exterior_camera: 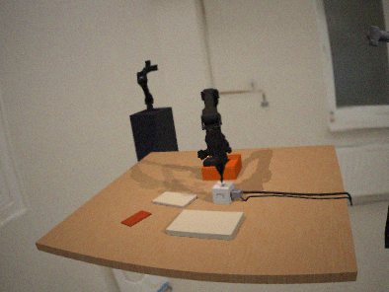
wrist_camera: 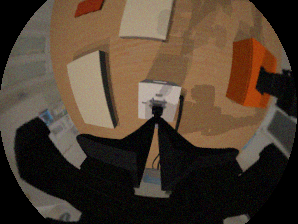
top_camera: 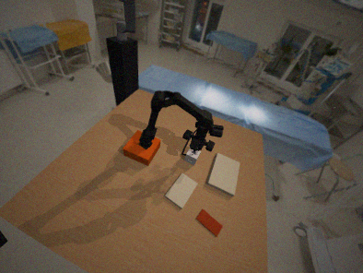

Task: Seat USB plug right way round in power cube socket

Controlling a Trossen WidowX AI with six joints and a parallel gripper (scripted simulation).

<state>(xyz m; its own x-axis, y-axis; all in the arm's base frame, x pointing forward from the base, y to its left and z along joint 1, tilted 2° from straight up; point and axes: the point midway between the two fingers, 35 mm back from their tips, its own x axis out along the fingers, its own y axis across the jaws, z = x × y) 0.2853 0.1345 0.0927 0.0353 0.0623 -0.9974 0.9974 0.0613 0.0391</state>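
The dark USB plug is 20 mm below my gripper tip. From my gripper tip the other things lie so: flat red card 300 mm to the right, 270 mm ahead, 120 mm below.
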